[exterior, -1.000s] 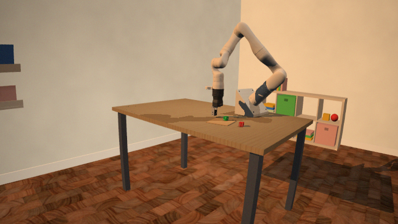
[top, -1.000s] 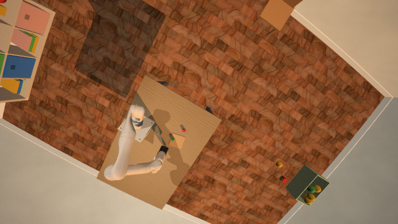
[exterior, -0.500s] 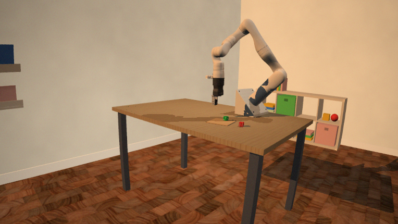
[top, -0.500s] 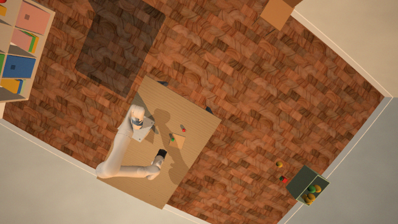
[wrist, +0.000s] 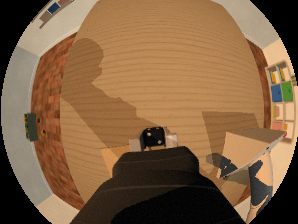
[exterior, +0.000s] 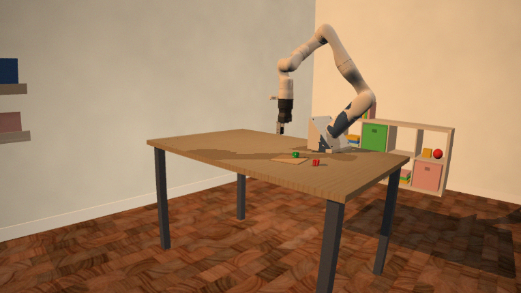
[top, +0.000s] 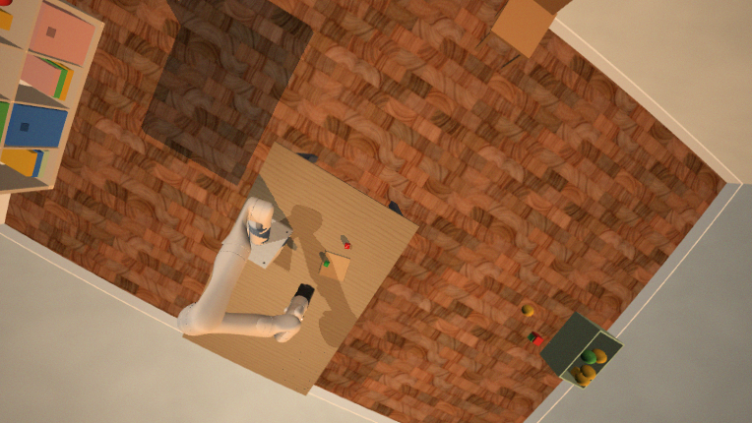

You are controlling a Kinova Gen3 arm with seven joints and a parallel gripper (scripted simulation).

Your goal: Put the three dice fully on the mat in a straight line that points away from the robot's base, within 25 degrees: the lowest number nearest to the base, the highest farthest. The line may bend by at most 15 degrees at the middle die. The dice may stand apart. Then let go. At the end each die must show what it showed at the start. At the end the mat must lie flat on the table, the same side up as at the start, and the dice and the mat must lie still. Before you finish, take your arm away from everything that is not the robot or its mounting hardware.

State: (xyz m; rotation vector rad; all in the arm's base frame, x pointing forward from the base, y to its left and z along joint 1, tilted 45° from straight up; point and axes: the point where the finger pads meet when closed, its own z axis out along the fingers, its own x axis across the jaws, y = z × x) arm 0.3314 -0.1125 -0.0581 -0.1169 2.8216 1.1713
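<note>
The tan mat is 12 cm to the left of my hand, 12 cm below it and 7 cm ahead of it. Round my hand: red die (27 cm to the left, 11 cm below, 7 cm ahead); then black die (1 cm below); then green die (12 cm to the left, 10 cm below, 3 cm ahead).
</note>
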